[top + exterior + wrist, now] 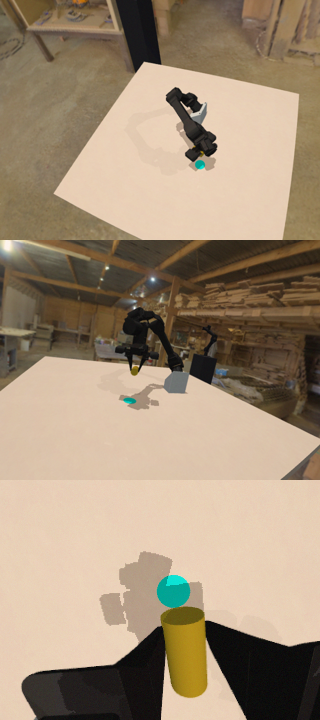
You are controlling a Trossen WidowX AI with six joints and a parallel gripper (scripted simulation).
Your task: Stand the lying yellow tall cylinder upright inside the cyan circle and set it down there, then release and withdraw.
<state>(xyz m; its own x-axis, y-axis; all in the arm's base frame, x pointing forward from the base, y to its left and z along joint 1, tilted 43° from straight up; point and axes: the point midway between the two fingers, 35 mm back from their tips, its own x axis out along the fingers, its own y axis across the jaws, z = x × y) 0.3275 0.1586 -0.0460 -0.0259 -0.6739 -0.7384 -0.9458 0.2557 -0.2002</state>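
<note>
Right now my gripper tip is 14 cm above the cyan circle. The rest, counted from my gripper tip: yellow tall cylinder: 2 cm to the right, 1 cm behind.
</note>
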